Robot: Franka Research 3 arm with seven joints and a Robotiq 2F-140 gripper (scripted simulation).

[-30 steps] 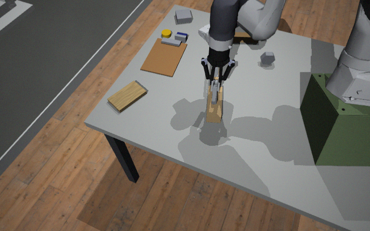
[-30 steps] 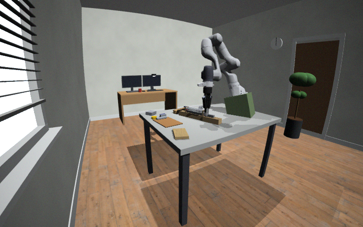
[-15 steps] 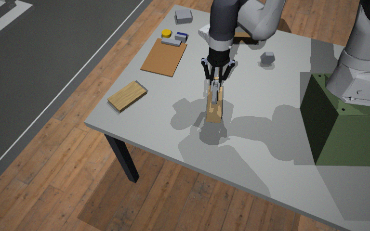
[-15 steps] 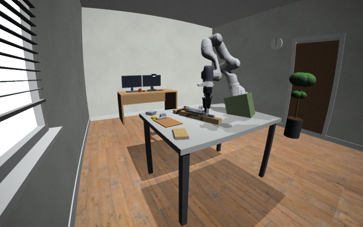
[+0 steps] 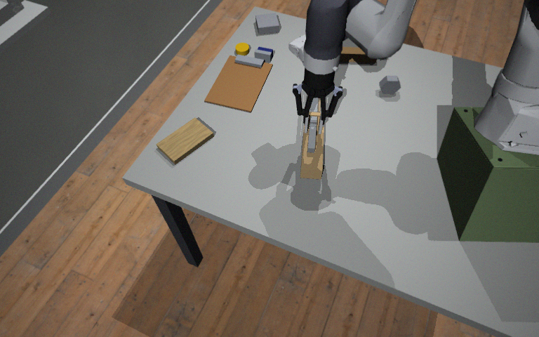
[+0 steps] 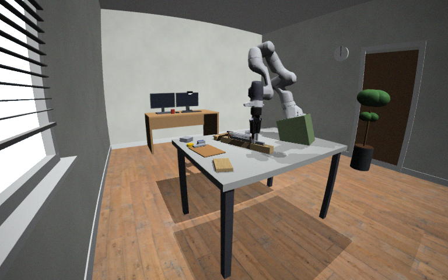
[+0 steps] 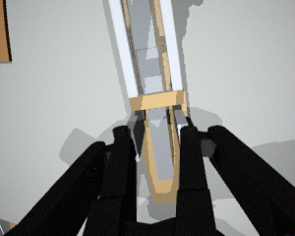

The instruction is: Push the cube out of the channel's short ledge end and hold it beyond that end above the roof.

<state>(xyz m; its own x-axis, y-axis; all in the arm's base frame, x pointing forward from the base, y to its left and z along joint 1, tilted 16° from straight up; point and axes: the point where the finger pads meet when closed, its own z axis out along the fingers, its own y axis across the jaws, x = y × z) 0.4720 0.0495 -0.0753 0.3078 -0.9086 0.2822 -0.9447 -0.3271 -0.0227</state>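
Now: hand 7 cm short of the red cube, 22 cm to the left of it and 3 cm above it. Also, from my hand: wooden channel: 4 cm ahead, 12 cm to the right, 3 cm below; grey polyhedron: 16 cm behind, 30 cm to the right, 6 cm below; wooden plank: 35 cm ahead, 16 cm to the left, 8 cm below.
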